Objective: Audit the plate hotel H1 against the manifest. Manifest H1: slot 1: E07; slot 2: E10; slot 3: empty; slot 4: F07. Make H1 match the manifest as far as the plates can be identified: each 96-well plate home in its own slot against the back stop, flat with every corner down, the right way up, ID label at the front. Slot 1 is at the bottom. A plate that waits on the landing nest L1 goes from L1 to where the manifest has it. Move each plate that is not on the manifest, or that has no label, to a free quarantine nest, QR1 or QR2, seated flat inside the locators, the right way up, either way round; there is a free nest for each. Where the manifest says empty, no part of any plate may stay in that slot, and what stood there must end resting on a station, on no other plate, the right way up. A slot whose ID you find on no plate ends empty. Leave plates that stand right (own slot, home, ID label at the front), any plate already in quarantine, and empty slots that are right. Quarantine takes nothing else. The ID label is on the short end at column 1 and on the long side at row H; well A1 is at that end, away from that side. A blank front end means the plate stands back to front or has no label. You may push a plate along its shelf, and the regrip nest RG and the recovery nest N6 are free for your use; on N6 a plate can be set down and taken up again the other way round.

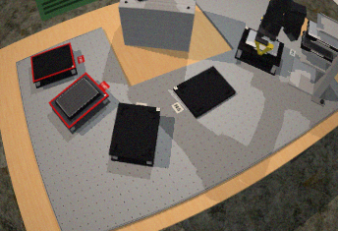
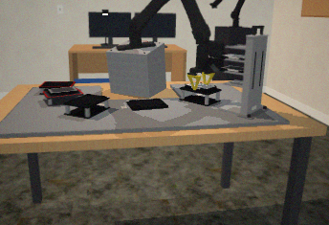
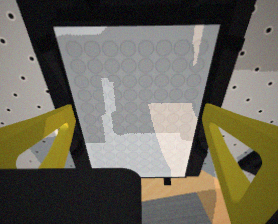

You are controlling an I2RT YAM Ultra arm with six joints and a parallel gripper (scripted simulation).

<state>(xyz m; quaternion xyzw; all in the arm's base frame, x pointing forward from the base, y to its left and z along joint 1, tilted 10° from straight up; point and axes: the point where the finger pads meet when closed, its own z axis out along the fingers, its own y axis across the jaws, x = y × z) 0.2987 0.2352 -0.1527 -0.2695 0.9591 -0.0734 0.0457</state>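
My hand is 10 mm above the black regrip nest RG. Round my hand: A1 mark 90 mm behind, 10 mm to the left, 10 mm below; H1 tag 150 mm to the left, 70 mm below, 60 mm ahead; RG tag 100 mm behind, 70 mm below, 40 mm to the left.
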